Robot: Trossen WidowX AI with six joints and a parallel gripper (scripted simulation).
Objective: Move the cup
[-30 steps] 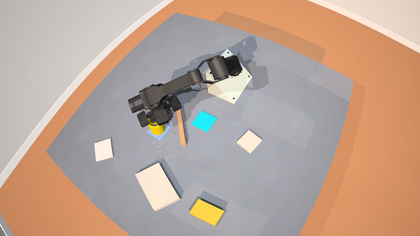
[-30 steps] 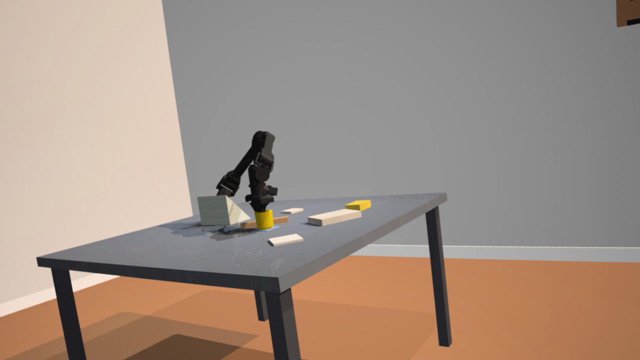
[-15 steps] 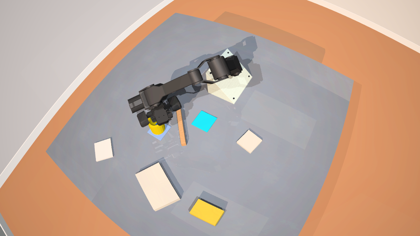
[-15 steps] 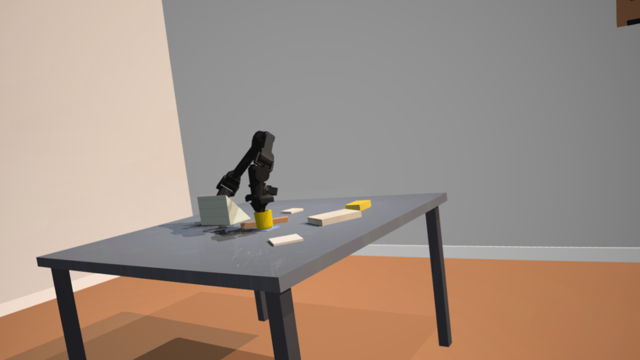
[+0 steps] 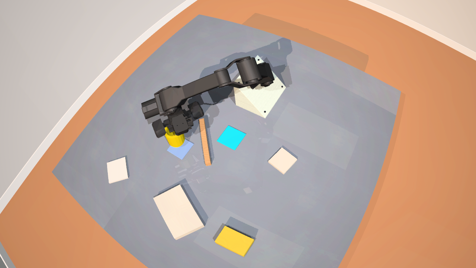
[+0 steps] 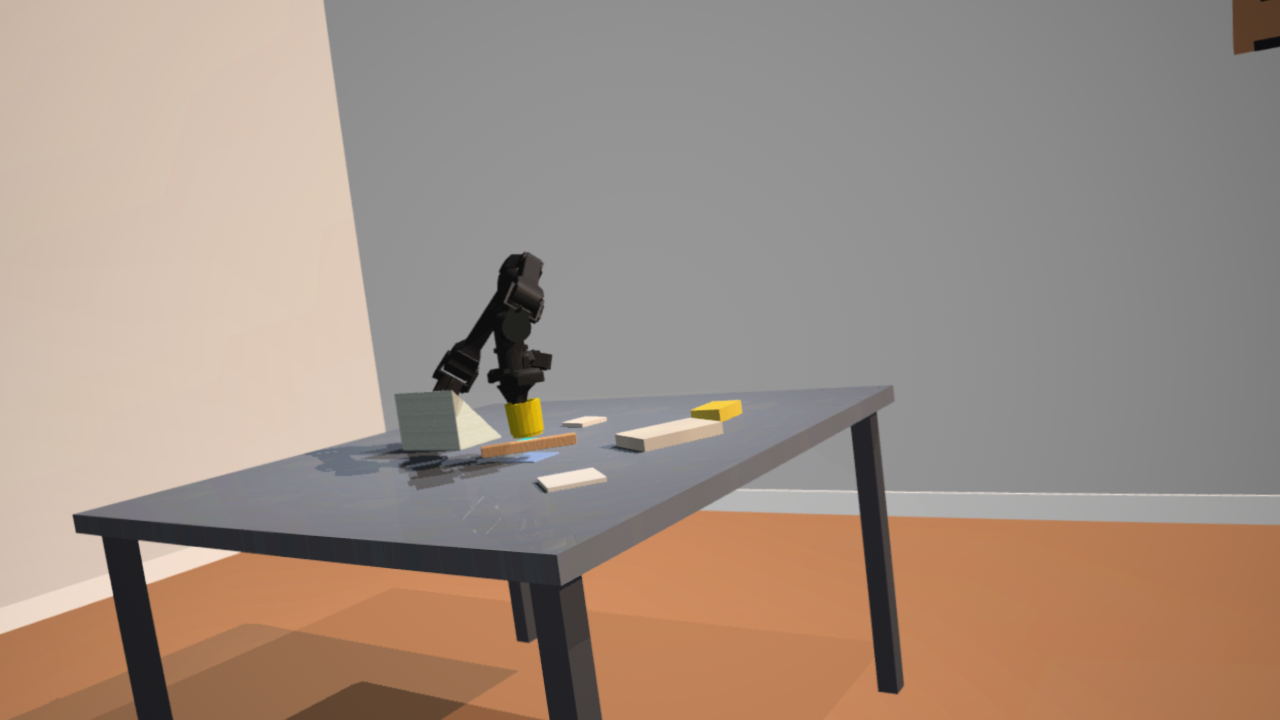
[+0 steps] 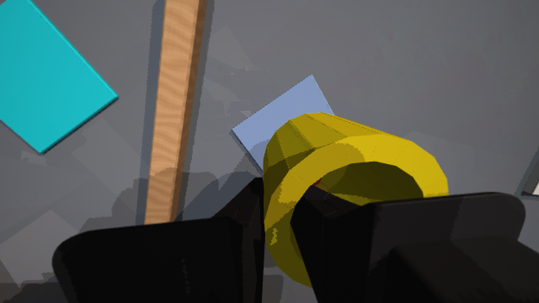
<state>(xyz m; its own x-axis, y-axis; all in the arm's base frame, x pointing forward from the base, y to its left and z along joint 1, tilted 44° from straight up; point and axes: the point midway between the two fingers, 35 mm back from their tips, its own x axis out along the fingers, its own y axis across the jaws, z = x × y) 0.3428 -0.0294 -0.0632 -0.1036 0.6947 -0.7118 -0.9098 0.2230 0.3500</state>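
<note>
The cyan pad is 13 cm behind my gripper tip, 12 cm to the left of it and 9 cm below it. The rest, counted from my gripper tip: wooden strip (5 cm behind, 6 cm to the left, 8 cm below); then yellow cup (2 cm ahead, 1 cm to the right); then pale blue pad (3 cm ahead, 1 cm to the right, 9 cm below).
</note>
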